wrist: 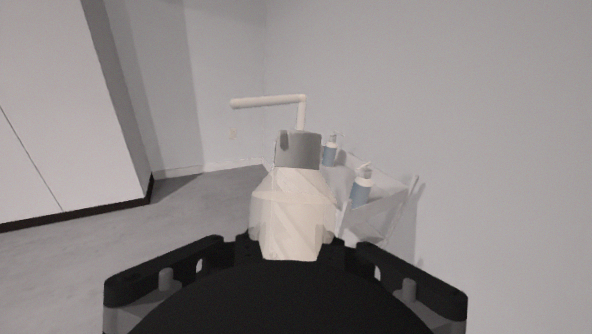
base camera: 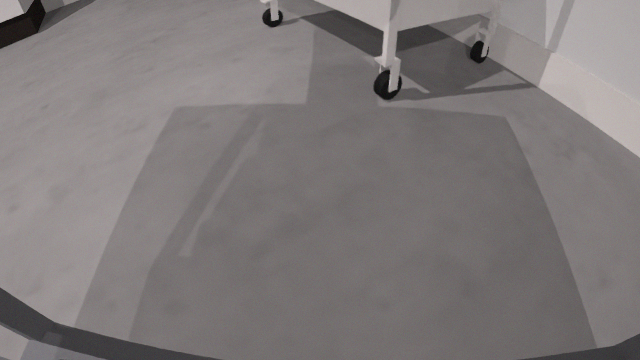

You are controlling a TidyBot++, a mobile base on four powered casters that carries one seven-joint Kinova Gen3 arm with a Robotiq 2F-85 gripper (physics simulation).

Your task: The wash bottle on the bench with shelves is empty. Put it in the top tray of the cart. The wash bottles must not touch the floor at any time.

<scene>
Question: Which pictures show my gripper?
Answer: The wrist view only.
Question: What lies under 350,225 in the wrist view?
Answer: A white cart.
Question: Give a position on a white cabinet with dark plinth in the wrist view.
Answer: At 78,150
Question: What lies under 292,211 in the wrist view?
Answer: A white wash bottle.
</scene>
